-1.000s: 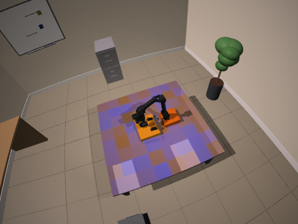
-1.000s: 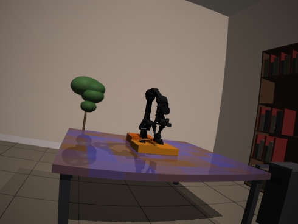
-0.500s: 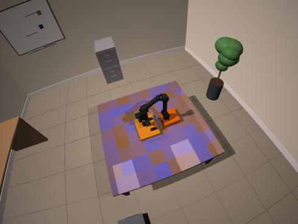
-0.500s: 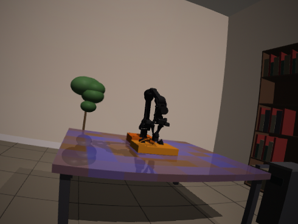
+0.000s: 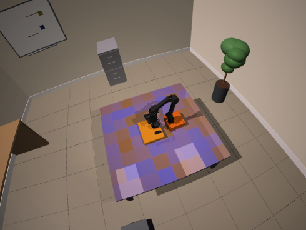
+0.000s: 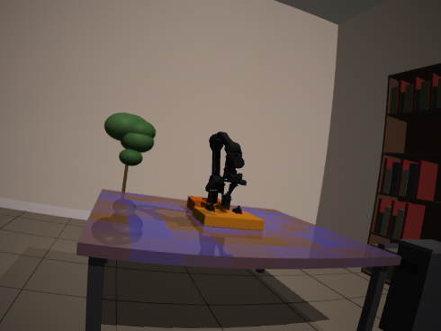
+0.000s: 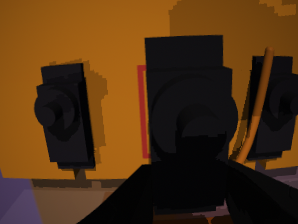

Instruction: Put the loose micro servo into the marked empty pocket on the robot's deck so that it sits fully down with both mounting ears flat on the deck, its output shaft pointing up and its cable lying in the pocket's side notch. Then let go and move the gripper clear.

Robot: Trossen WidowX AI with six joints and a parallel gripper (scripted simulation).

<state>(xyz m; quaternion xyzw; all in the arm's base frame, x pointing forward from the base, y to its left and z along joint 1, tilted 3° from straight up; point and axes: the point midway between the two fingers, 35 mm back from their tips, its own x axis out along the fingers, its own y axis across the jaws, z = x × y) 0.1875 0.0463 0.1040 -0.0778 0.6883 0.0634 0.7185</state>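
Now: gripper tip 110 mm short of the orange deck, 20 mm to the right of it and 100 mm above it.
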